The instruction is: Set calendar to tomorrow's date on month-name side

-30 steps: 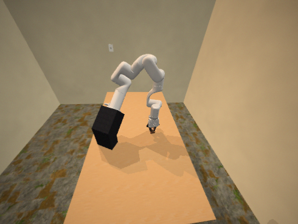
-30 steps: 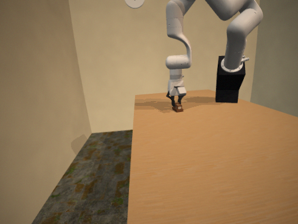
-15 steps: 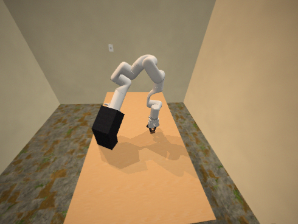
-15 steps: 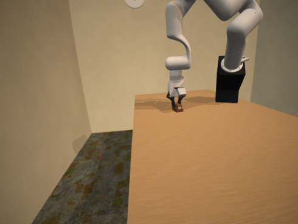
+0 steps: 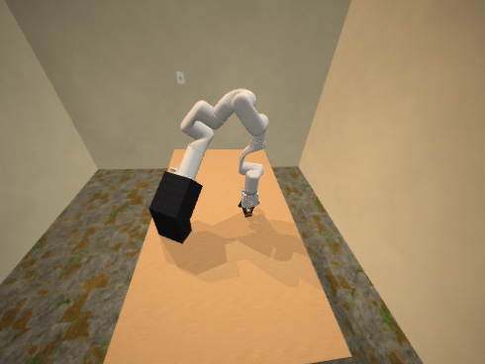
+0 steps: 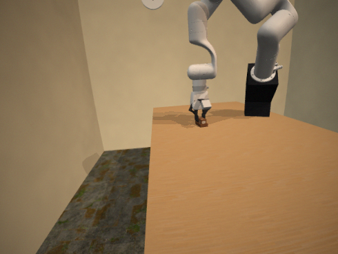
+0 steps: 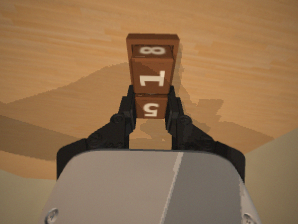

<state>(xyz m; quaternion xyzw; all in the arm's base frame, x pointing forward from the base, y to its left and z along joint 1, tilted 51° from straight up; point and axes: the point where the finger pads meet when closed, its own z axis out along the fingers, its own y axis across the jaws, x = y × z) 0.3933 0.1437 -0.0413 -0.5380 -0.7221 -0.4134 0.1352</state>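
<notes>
The brown digit cube lies 10 mm below my hand.
</notes>
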